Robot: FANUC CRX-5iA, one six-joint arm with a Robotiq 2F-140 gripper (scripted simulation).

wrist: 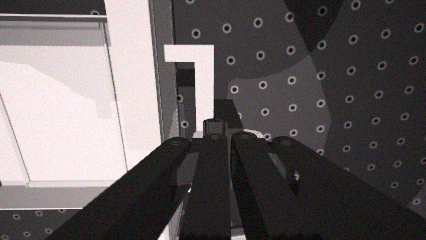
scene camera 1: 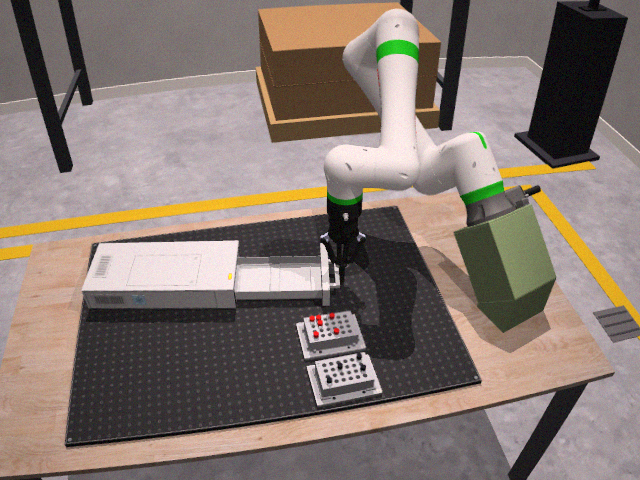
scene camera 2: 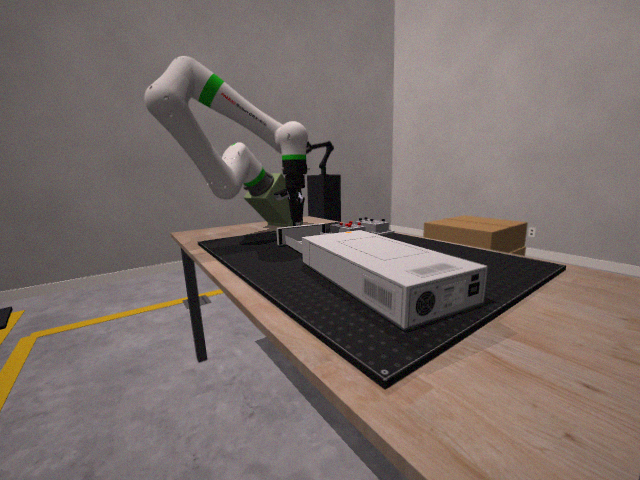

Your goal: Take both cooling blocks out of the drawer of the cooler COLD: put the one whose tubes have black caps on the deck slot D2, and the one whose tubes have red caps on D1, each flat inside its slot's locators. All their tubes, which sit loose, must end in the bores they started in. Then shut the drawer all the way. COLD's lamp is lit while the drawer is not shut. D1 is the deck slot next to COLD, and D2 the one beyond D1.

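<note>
White cooler COLD, visible. Cooling block, visible. My gripper, visible; wrist view and scene camera 2 too.
</note>
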